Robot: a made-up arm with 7 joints. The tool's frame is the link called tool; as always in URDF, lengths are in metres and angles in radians. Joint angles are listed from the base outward. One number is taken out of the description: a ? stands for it. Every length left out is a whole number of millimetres.
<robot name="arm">
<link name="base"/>
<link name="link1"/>
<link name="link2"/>
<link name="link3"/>
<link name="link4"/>
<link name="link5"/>
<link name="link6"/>
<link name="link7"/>
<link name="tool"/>
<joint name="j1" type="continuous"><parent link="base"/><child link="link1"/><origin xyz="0.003 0.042 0.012" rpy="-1.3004 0.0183 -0.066"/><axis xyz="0 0 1"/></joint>
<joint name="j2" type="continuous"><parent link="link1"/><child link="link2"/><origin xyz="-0.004 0.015 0" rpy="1.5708 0 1.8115"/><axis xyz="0 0 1"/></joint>
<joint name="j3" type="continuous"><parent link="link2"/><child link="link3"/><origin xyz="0.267 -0.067 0" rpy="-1.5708 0 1.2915"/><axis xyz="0 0 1"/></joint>
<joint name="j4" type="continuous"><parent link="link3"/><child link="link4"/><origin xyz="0.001 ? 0" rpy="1.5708 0 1.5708"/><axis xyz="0 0 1"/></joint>
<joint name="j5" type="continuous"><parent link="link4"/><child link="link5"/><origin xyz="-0.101 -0.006 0" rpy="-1.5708 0 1.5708"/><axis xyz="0 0 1"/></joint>
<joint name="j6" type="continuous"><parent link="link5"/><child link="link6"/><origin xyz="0 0 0" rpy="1.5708 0 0"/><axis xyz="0 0 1"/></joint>
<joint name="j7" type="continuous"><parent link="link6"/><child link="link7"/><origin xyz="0 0.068 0" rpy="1.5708 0 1.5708"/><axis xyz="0 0 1"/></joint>
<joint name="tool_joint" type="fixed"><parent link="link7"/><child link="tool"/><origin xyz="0 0 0" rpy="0 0 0"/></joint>
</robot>
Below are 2 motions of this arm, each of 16 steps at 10 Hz.
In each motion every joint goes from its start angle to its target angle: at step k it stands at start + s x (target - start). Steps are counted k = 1, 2, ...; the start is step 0. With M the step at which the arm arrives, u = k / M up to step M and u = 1 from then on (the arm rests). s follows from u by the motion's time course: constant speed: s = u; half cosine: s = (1 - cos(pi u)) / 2; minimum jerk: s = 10 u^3 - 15 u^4 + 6 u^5.
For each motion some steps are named. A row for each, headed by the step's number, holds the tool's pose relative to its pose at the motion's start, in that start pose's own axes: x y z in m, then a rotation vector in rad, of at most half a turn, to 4 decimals.
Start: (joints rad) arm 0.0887 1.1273 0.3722 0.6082 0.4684 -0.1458 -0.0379
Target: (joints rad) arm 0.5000 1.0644 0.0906 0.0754 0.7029 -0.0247 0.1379
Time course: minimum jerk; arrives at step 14
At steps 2, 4, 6, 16:
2: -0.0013 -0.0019 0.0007 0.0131 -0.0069 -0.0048
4: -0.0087 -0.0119 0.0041 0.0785 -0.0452 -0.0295
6: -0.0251 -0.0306 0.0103 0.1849 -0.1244 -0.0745
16: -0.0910 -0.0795 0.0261 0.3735 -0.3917 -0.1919

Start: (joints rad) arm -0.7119 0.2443 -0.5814 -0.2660 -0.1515 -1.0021 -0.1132
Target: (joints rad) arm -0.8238 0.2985 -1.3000 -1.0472 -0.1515 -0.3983 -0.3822
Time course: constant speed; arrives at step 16
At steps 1, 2, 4, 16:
1: 0.0051 -0.0056 0.0019 -0.0461 -0.0132 -0.0406
2: 0.0099 -0.0111 0.0043 -0.0920 -0.0269 -0.0811
4: 0.0186 -0.0217 0.0107 -0.1831 -0.0559 -0.1616
16: 0.0443 -0.0572 0.0768 -0.7114 -0.2751 -0.6139

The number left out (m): -0.024
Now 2 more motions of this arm.
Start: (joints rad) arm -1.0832 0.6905 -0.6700 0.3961 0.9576 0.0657 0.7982
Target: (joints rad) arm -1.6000 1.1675 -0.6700 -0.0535 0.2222 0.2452 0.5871
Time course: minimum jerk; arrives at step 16
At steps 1, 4, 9, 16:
1: 0.0004 0.0003 -0.0004 0.0000 0.0008 0.0010
4: 0.0198 0.0158 -0.0172 -0.0020 0.0340 0.0472
9: 0.0972 0.1165 -0.0827 -0.0728 0.1463 0.2537
16: 0.1278 0.2053 -0.1098 -0.1669 0.1667 0.3615

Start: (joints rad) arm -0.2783 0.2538 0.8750 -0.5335 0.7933 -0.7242 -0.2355
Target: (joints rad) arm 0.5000 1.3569 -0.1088 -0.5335 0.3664 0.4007 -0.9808
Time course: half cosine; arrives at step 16
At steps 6, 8, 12, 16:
6: -0.0106 0.0206 -0.0374 -0.1148 -0.0644 -0.5491
8: -0.0187 0.0268 -0.0539 -0.1802 -0.0730 -0.9765
12: -0.0493 0.0367 -0.0791 -0.2159 0.0197 -1.8985
16: -0.0668 0.0472 -0.0906 -0.1701 0.1171 -2.3092

